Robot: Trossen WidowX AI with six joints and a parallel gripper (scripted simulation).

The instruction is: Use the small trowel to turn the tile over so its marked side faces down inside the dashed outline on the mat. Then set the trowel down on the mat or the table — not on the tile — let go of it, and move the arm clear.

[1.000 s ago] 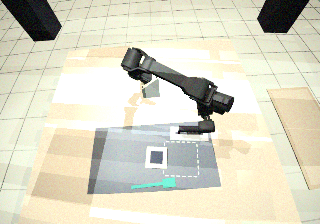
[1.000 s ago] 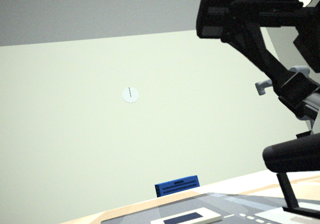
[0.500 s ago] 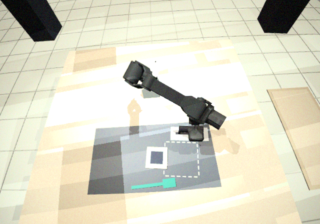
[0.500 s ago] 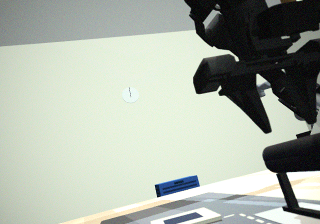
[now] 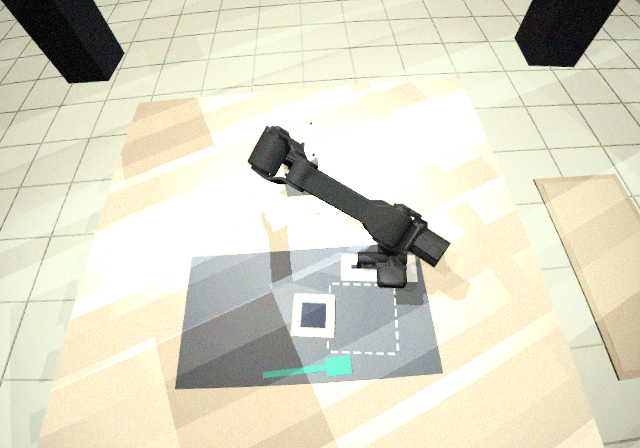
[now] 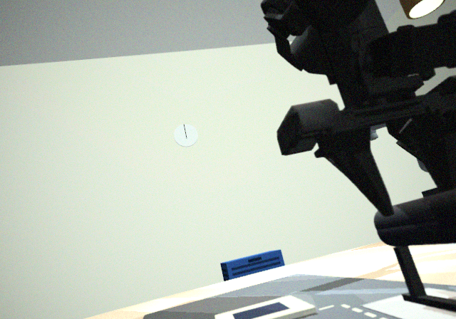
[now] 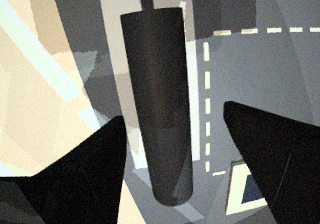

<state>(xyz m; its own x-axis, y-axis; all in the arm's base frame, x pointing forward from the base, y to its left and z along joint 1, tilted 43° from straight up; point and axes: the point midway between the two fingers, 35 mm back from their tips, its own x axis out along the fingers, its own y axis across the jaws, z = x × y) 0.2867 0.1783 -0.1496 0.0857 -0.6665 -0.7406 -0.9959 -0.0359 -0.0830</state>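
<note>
Now: the trowel 1 cm behind my gripper tip, 3 cm to the right of it and 4 cm below it. From my gripper tip the other things lie so: grey mat 11 cm ahead, 20 cm to the right, 10 cm below; then arrow 25 cm ahead, 17 cm to the right, 8 cm below; then tile 12 cm ahead, 18 cm to the right, 8 cm below.
</note>
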